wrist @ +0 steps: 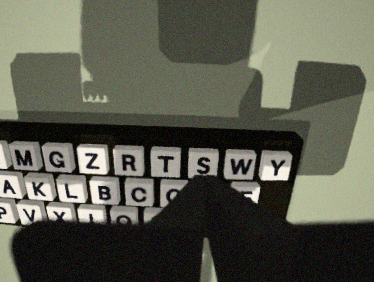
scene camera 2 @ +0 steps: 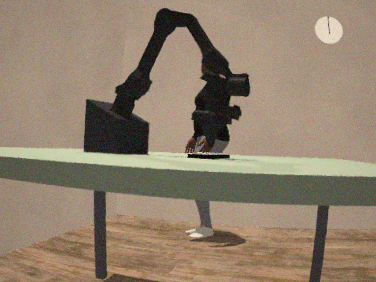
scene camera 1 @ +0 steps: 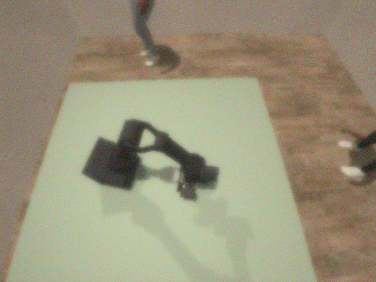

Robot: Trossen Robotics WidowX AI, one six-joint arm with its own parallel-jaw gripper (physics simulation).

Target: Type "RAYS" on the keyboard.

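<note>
A black keyboard (wrist: 274, 195) is visible. The gripper (wrist: 203, 185) appears in that same view, and scene camera 2 shows the gripper (scene camera 2: 210, 146) too.
</note>
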